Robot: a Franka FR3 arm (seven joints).
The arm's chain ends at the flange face. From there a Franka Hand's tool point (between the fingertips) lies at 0.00 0.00 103.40 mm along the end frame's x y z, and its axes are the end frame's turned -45 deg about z.
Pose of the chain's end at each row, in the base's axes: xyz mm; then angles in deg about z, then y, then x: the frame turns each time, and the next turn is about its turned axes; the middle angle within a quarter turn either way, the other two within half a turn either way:
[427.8, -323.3, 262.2, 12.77, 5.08, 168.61]
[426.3, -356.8, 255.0, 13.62, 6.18, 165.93]
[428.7, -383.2, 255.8, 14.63, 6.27, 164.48]
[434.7, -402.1, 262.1, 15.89, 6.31, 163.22]
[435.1, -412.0, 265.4, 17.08, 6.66, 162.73]
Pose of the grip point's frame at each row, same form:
[423.6, -345.2, 161.2, 57.82, 11.64, 175.52]
[421.7, -383.8, 155.3, 58.68, 14.30, 174.39]
[425.2, -412.7, 156.8, 59.59, 15.38, 173.40]
[432.4, -433.8, 163.7, 60.75, 16.30, 172.51]
[433.2, -444.7, 167.3, 61.96, 16.89, 172.40]

